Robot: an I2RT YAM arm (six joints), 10 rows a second.
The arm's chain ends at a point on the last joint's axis. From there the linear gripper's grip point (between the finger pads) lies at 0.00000 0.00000 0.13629 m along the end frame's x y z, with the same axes.
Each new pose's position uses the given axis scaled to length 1; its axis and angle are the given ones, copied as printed.
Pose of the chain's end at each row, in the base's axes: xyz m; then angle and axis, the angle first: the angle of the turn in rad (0 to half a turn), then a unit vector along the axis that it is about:
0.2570 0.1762 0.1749 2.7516 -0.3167 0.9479 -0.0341
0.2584 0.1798 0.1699 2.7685 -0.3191 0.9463 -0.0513
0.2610 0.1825 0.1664 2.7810 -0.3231 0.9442 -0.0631
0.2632 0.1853 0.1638 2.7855 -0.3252 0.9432 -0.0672
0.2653 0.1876 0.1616 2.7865 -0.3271 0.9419 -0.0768
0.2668 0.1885 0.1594 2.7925 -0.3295 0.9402 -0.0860
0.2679 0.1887 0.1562 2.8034 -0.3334 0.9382 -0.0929
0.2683 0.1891 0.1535 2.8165 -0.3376 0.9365 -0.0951
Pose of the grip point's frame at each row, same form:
0.3089 0.1841 0.0491 2.7516 -0.3167 0.9479 -0.0341
0.3097 0.1829 0.0437 2.7685 -0.3191 0.9463 -0.0513
0.3118 0.1823 0.0399 2.7810 -0.3231 0.9442 -0.0631
0.3138 0.1840 0.0373 2.7855 -0.3252 0.9432 -0.0672
0.3166 0.1840 0.0354 2.7865 -0.3271 0.9419 -0.0768
0.3181 0.1825 0.0333 2.7925 -0.3295 0.9402 -0.0860
0.3185 0.1807 0.0299 2.8034 -0.3334 0.9382 -0.0929
0.3176 0.1802 0.0267 2.8165 -0.3376 0.9365 -0.0951

